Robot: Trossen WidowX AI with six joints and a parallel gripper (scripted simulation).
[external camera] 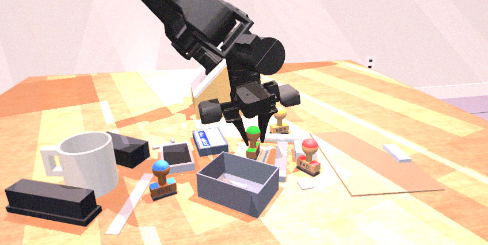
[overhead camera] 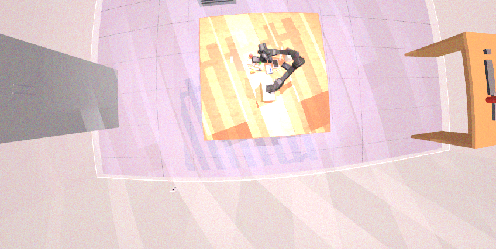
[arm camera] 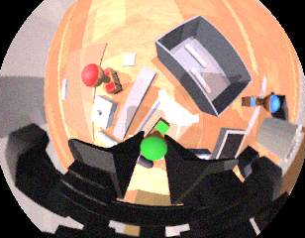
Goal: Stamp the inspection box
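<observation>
Now: the green-knobbed pass stamp 1 cm below my gripper tip. The rest, counted from my gripper tip: marker 7 cm behind, 3 cm to the left, 2 cm below; then red FAIL stamp 6 cm ahead, 9 cm to the left, 1 cm below; then white card 1 cm to the right, 3 cm below.
</observation>
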